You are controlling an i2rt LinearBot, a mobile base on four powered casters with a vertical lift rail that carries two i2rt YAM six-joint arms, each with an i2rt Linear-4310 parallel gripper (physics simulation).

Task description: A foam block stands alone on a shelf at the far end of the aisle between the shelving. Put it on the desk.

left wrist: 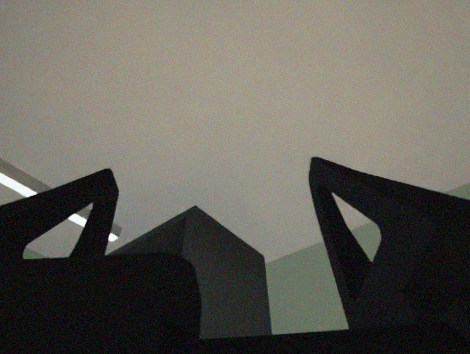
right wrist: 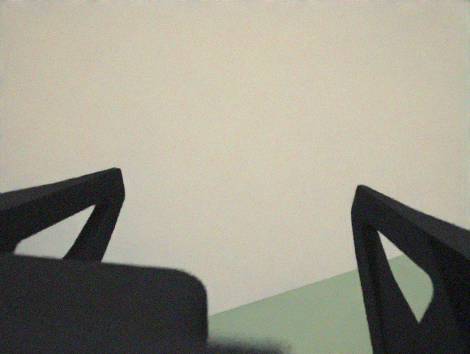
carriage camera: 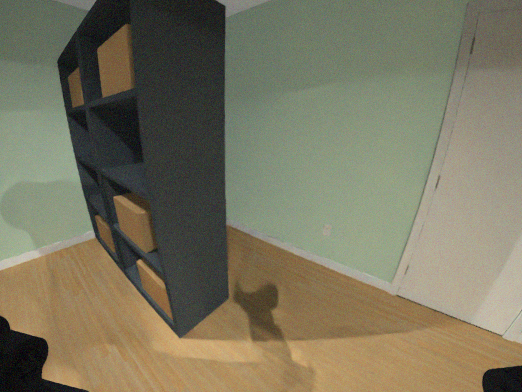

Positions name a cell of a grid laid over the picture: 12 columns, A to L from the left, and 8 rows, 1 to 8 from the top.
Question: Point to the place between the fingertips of my right gripper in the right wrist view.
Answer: G5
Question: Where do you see a white door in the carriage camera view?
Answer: K6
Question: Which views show my left gripper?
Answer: The left wrist view only.
